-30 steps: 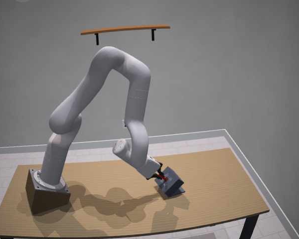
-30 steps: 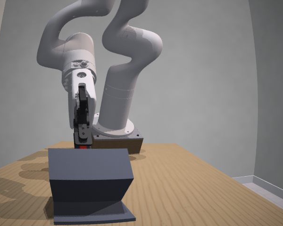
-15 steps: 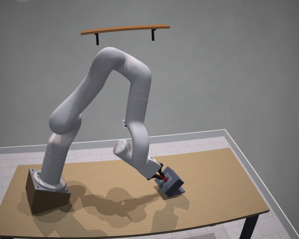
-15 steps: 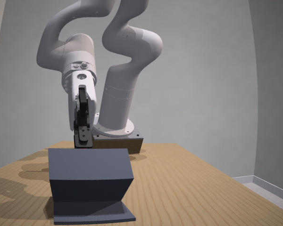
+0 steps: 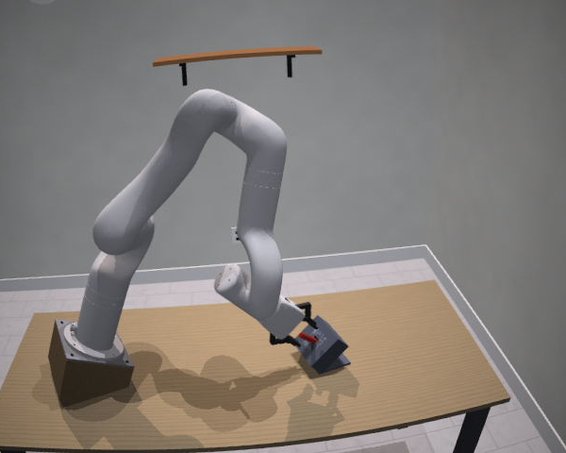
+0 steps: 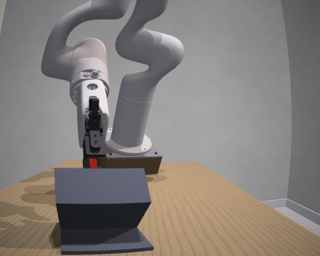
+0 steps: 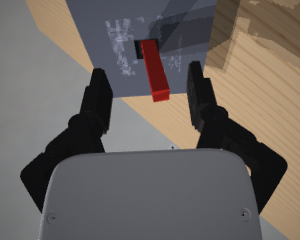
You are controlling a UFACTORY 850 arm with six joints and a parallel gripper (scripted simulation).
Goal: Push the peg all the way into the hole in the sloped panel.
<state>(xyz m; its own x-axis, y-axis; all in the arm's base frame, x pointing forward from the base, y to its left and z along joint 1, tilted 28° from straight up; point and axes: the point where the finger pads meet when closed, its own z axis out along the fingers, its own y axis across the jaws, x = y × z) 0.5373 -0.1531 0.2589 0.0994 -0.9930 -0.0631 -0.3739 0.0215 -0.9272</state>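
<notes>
Now: hand 30 mm above the red peg and 20 mm short of it. The rest, counted from my hand: flat base plate 120 mm below, 70 mm ahead, 10 mm to the left.
</notes>
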